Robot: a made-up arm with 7 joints.
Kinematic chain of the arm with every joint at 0, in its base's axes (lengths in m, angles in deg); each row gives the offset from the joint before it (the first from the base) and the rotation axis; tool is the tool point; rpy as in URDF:
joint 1: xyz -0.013 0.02 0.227 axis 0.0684 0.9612 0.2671
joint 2: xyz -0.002 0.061 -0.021 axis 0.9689 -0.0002 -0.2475
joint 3: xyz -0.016 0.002 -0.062 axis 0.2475 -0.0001 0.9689
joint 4: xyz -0.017 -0.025 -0.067 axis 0.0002 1 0
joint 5: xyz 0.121 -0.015 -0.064 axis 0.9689 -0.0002 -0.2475
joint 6: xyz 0.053 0.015 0.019 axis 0.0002 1 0
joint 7: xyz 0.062 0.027 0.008 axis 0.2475 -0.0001 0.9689
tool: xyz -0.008 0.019 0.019 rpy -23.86 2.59 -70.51
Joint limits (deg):
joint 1: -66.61..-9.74
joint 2: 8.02..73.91
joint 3: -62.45..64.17
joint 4: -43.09..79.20
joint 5: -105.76..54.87
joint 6: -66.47..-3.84
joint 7: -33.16..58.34
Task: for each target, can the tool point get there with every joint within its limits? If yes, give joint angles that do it. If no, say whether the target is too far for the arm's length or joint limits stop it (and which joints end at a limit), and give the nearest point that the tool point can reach.
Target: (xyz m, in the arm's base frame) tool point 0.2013 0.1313 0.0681
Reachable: yes | joints -41.84 59.86 -51.30 34.55 10.68 -59.56 50.16
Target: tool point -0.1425 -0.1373 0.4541
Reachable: no: joint limits stop it (at a limit: joint 1, joint 2, joint 4, joint 5, joint 6, joint 7) | nearest point -0.0084 -0.0571 0.3074 | short by 0.214 m
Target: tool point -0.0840 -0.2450 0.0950
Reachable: no: joint limits stop it (at a limit: joint 1, joint 2, joint 3, joint 5, joint 7) | nearest point 0.0022 -0.1366 0.0892 | short by 0.139 m
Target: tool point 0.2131 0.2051 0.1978
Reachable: yes | joints -18.80 61.84 10.76 14.96 1.79 -19.07 31.47
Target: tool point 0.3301 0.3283 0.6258
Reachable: no: too far | nearest point 0.2128 0.2628 0.4276 | short by 0.240 m
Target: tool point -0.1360 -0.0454 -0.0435
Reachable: no: joint limits stop it (at a limit: joint 1, joint 2, joint 3, joint 5, joint 7) | nearest point -0.0563 -0.0232 -0.0634 | short by 0.085 m
